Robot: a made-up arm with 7 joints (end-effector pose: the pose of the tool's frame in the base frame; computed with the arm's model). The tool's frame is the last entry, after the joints. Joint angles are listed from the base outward.
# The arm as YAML. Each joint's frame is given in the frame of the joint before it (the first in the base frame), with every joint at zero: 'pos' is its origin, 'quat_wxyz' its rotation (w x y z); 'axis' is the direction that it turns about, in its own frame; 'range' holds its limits. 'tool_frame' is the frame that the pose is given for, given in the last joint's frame.
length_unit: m
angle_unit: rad
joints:
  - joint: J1
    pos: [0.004, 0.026, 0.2]
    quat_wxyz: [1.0, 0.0, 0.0, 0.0]
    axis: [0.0, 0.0, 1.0]
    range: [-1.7, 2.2]
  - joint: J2
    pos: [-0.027, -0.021, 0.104]
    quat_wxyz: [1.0, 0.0, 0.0, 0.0]
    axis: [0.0, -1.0, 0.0]
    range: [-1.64, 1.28]
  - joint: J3
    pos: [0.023, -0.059, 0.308]
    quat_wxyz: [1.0, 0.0, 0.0, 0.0]
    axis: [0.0, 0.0, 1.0]
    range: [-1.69, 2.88]
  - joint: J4
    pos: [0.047, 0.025, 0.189]
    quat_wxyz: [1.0, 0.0, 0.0, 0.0]
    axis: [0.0, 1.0, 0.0]
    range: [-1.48, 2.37]
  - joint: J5
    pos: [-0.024, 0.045, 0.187]
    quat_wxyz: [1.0, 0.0, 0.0, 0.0]
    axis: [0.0, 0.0, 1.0]
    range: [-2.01, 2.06]
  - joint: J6
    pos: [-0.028, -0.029, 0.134]
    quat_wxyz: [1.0, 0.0, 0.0, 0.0]
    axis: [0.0, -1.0, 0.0]
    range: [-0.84, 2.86]
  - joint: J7
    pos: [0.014, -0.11, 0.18]
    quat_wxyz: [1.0, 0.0, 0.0, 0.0]
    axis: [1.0, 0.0, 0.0]
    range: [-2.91, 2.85]
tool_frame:
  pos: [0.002, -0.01, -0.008]
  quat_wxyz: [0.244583, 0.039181, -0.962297, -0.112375]
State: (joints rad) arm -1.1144 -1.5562 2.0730 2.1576 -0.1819 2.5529 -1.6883
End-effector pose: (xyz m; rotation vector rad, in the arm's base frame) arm 0.4230 -0.3660 0.3915 -0.1957 3.0048 0.2731
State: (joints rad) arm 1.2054 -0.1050 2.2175 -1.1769 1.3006 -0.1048 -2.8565
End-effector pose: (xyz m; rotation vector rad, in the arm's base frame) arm 0.4857 0.1352 1.0658 -0.1272 1.1537 1.5413
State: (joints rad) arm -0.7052 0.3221 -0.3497 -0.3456 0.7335 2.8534 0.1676
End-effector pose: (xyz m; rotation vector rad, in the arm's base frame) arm -0.2962 0.0526 0.9181 -0.6482 0.3242 -0.6297
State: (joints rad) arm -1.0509 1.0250 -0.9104 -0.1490 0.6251 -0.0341 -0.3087
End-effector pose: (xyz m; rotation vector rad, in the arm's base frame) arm -0.5540 0.7195 0.8199 1.6454 2.0011 -0.3145
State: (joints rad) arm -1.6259 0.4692 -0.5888 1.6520 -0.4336 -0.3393 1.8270
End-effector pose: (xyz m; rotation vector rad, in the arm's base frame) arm -0.4293 -0.0778 0.9383 1.1889 -0.7402 1.6077
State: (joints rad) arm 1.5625 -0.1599 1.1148 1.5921 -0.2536 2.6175 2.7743
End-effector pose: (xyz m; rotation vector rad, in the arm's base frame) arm -0.1039 0.2436 0.9522 0.5423 1.3804 -0.3362
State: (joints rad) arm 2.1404 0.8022 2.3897 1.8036 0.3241 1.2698 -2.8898
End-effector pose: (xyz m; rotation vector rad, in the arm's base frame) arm 0.0555 -0.6633 0.5345 0.2720 -0.4465 0.8323
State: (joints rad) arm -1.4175 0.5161 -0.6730 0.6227 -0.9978 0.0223 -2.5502
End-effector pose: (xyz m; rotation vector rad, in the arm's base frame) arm -0.2591 0.3292 1.2757 -0.7569 0.0749 -0.2157
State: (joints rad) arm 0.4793 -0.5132 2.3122 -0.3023 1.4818 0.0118 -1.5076
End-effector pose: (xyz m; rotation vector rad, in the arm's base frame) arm 0.4587 0.1490 1.2011 -1.5682 -0.0783 0.9138
